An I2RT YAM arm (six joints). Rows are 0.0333 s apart.
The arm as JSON. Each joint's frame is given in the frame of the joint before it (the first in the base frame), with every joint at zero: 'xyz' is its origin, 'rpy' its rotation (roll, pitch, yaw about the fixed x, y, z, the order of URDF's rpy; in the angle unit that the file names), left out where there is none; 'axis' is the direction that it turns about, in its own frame. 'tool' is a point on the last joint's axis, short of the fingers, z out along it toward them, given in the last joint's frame.
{
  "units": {
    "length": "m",
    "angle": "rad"
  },
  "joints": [
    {
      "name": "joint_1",
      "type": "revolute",
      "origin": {
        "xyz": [
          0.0,
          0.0,
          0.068
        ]
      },
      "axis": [
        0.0,
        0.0,
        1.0
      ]
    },
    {
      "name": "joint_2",
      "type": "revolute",
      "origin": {
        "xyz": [
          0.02,
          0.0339,
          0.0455
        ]
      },
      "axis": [
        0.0,
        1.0,
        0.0
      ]
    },
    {
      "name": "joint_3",
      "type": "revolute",
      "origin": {
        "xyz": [
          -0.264,
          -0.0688,
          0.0
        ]
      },
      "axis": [
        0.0,
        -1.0,
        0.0
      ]
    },
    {
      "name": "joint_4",
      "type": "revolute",
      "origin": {
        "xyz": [
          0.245,
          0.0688,
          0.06
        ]
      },
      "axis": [
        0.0,
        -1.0,
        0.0
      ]
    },
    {
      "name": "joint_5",
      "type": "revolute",
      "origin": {
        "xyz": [
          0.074,
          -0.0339,
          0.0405
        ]
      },
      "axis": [
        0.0,
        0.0,
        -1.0
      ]
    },
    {
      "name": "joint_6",
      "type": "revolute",
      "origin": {
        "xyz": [
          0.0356,
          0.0,
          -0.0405
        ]
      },
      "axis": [
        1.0,
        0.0,
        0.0
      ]
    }
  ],
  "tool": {
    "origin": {
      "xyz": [
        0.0,
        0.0,
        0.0
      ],
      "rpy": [
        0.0,
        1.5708,
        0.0
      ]
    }
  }
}
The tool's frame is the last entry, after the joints.
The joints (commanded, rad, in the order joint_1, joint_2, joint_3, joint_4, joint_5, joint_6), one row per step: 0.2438 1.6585 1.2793 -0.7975 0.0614 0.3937; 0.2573 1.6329 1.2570 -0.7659 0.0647 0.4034; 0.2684 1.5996 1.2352 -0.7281 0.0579 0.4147; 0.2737 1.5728 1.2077 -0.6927 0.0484 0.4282; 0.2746 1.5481 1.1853 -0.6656 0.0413 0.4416; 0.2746 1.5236 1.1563 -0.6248 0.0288 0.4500; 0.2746 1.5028 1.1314 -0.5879 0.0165 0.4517; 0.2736 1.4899 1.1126 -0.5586 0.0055 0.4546; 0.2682 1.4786 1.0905 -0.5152 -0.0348 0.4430; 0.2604 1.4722 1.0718 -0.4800 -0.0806 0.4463; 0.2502 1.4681 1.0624 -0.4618 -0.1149 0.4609; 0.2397 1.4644 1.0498 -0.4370 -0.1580 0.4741; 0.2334 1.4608 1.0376 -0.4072 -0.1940 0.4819; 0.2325 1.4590 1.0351 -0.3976 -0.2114 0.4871; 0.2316 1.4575 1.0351 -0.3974 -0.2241 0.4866; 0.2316 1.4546 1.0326 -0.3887 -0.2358 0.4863; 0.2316 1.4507 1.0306 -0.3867 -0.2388 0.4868; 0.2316 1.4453 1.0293 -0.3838 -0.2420 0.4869; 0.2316 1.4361 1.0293 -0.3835 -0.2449 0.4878; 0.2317 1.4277 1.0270 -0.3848 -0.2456 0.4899
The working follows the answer.
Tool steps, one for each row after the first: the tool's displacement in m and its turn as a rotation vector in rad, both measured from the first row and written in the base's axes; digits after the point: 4 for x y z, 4 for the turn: -0.0041 0.0035 0.0029 0.0096 -0.0342 0.0033; -0.0085 0.0063 0.0085 0.0333 -0.0796 0.0071; -0.0127 0.0073 0.0102 0.0568 -0.1099 0.0046; -0.0163 0.0069 0.0123 0.0769 -0.1355 -0.0029; -0.0195 0.0064 0.0131 0.1013 -0.1667 -0.0038; -0.0222 0.0061 0.0138 0.1214 -0.1949 0.0014; -0.0237 0.0058 0.0135 0.1383 -0.2145 0.0041; -0.0241 0.0054 0.0127 0.1741 -0.2375 0.0304; -0.0241 0.0045 0.0112 0.2182 -0.2487 0.0447; -0.0239 0.0026 0.0107 0.2555 -0.2517 0.0410; -0.0236 0.0008 0.0097 0.2995 -0.2554 0.0437; -0.0231 0.0002 0.0092 0.3364 -0.2663 0.0528; -0.0231 0.0006 0.0097 0.3548 -0.2696 0.0582; -0.0234 0.0007 0.0102 0.3650 -0.2682 0.0649; -0.0235 0.0010 0.0110 0.3761 -0.2741 0.0729; -0.0242 0.0010 0.0117 0.3795 -0.2770 0.0747; -0.0249 0.0009 0.0130 0.3835 -0.2829 0.0775; -0.0262 0.0007 0.0158 0.3882 -0.2912 0.0799; -0.0277 0.0004 0.0173 0.3908 -0.2952 0.0794
Tool pose at each row, in the base's axes (x y z in m, rotation vector in rad; rounded; the steps above come from the unrounded poses): 0.3256 0.0787 0.2404 0.2225 2.7380 0.0917; 0.3215 0.0822 0.2433 0.2171 2.7045 0.1087; 0.3171 0.0851 0.2489 0.2138 2.6597 0.1451; 0.3130 0.0861 0.2506 0.2203 2.6289 0.1779; 0.3093 0.0856 0.2527 0.2328 2.6017 0.2040; 0.3061 0.0852 0.2535 0.2370 2.5695 0.2375; 0.3034 0.0849 0.2541 0.2323 2.5409 0.2664; 0.3019 0.0845 0.2539 0.2310 2.5206 0.2896; 0.3015 0.0841 0.2531 0.2037 2.4977 0.3434; 0.3015 0.0833 0.2516 0.1952 2.4834 0.4042; 0.3017 0.0813 0.2511 0.2090 2.4752 0.4511; 0.3020 0.0796 0.2501 0.2161 2.4650 0.5083; 0.3025 0.0790 0.2496 0.2123 2.4486 0.5575; 0.3025 0.0793 0.2501 0.2096 2.4424 0.5823; 0.3022 0.0794 0.2506 0.2036 2.4423 0.5971; 0.3021 0.0798 0.2514 0.1954 2.4349 0.6130; 0.3014 0.0797 0.2520 0.1936 2.4315 0.6177; 0.3007 0.0797 0.2534 0.1904 2.4249 0.6232; 0.2994 0.0795 0.2561 0.1877 2.4159 0.6292; 0.2979 0.0792 0.2577 0.1885 2.4113 0.6321

